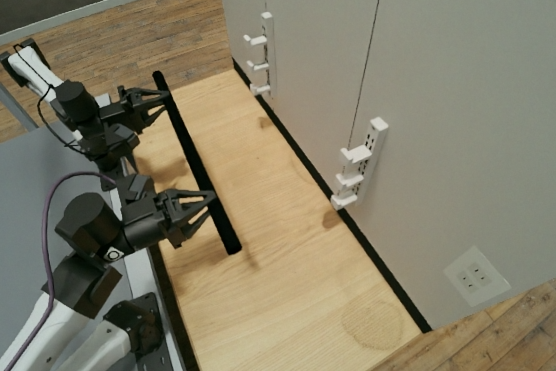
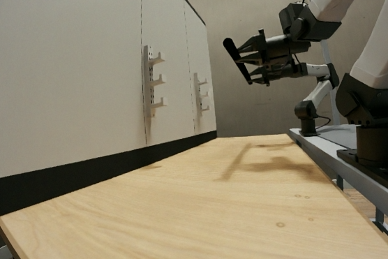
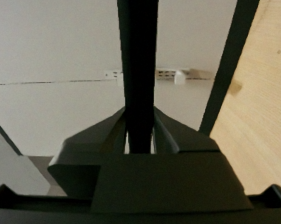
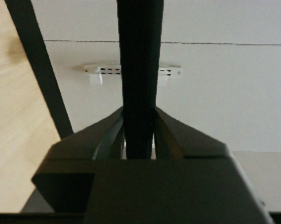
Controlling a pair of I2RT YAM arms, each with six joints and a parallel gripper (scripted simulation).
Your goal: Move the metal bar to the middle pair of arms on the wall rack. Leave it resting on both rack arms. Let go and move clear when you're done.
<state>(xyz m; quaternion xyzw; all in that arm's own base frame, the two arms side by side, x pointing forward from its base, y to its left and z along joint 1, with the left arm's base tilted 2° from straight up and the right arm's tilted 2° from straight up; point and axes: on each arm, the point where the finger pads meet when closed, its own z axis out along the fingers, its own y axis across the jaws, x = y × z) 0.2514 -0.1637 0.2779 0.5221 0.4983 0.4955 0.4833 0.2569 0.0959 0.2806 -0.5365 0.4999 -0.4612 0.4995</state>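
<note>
My right gripper is now 15 cm to the right of the black metal bar. From my right hand the other things lie so: wall (40 cm ahead, 20 cm to the left, 14 cm above); then black strip (29 cm ahead, 28 cm below, 19 cm to the left); then socket plate (31 cm to the right, 30 cm ahead, 1 cm below).
</note>
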